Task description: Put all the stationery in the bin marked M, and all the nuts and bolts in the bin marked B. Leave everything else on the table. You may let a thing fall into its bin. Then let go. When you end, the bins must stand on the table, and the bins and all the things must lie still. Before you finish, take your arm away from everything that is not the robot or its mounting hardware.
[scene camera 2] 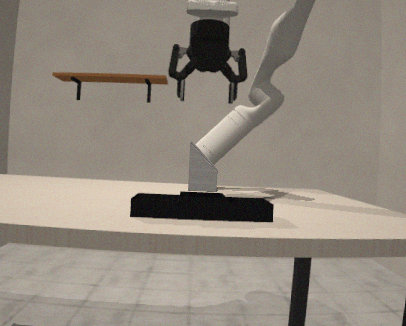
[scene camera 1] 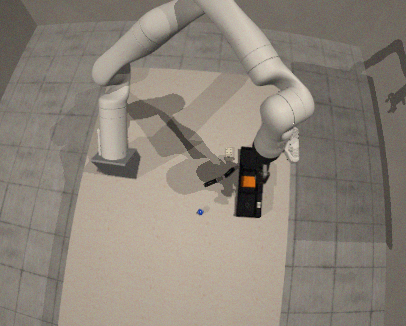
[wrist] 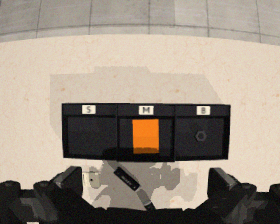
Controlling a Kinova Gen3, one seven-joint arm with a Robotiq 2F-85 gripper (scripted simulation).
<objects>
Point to a black bin row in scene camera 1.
247, 167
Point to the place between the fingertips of my gripper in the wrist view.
145, 182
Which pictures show the black bin row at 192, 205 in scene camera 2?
Scene camera 2, scene camera 1 and the wrist view: all of them.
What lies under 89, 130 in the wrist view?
A black bin row.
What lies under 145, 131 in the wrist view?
An orange block.
</objects>
